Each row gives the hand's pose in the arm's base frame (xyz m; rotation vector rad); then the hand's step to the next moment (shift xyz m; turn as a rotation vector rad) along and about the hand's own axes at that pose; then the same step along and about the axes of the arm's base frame.
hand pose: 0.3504 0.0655 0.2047 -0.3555 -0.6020 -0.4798
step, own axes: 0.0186 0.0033 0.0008 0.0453 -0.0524 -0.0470
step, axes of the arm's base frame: 0.0148 -0.0029 0.0114 0.0264 -0.0794 0.0009
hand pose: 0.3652 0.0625 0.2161 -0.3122 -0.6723 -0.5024
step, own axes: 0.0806 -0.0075 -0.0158 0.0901 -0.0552 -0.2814
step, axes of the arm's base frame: 0.0581 -0.0405 0.0423 0.1751 -0.1978 -0.1434
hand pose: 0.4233 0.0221 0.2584 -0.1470 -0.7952 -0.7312
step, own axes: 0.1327 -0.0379 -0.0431 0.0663 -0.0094 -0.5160
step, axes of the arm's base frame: 0.0639 -0.1168 0.0565 0.3339 -0.2404 -0.3186
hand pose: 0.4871 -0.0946 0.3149 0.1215 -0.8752 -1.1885
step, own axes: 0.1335 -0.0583 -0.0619 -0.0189 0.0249 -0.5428
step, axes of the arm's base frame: 0.0089 -0.1580 -0.0012 0.3690 -0.1639 -0.3641
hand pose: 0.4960 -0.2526 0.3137 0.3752 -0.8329 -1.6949
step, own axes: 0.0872 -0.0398 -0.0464 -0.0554 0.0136 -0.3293
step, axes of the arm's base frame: -0.0246 -0.0934 -0.0448 0.2358 -0.0580 -0.2296
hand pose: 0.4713 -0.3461 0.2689 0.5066 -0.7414 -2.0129
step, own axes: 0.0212 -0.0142 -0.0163 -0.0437 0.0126 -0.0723
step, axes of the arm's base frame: -0.0096 -0.0173 -0.0229 0.0737 0.0104 -0.0419
